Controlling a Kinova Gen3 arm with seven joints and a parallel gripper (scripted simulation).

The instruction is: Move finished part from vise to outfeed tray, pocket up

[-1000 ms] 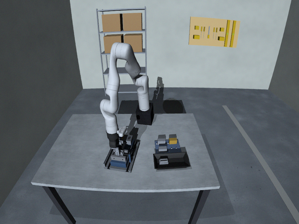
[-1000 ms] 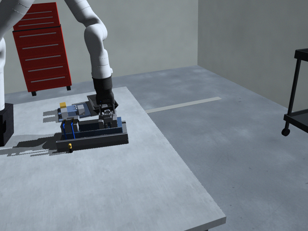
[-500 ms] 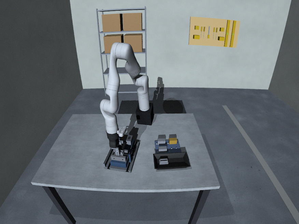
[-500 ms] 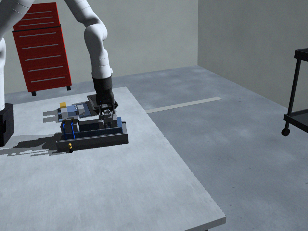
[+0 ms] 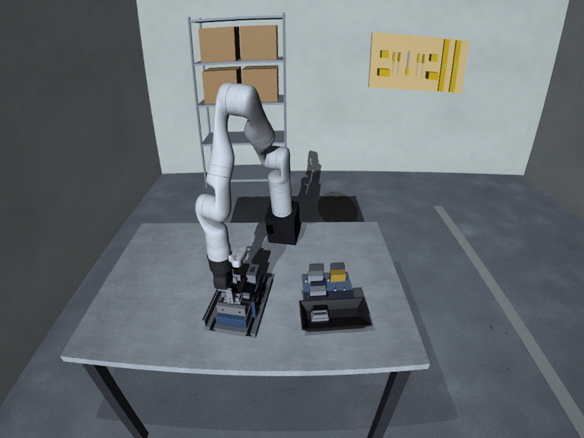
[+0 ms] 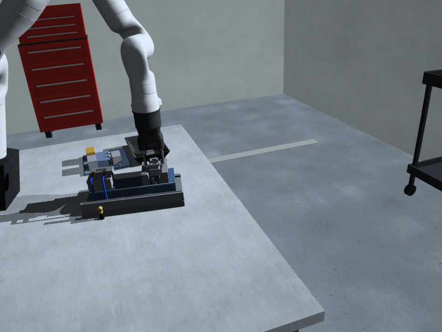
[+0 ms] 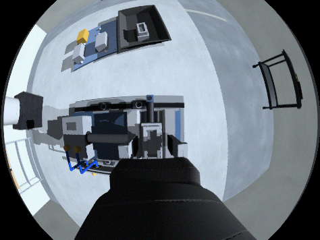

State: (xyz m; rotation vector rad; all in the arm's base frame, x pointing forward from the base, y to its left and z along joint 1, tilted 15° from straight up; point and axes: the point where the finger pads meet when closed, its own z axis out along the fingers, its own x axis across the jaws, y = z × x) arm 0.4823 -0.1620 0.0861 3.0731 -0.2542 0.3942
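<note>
My gripper is now 8 cm above the vise, 7 cm past it and 1 cm to the right of it. The rest, counted from my hand: blue fixture plate 34 cm to the left, 15 cm behind, 12 cm below; then yellow block 39 cm to the left, 20 cm behind, 10 cm below.
</note>
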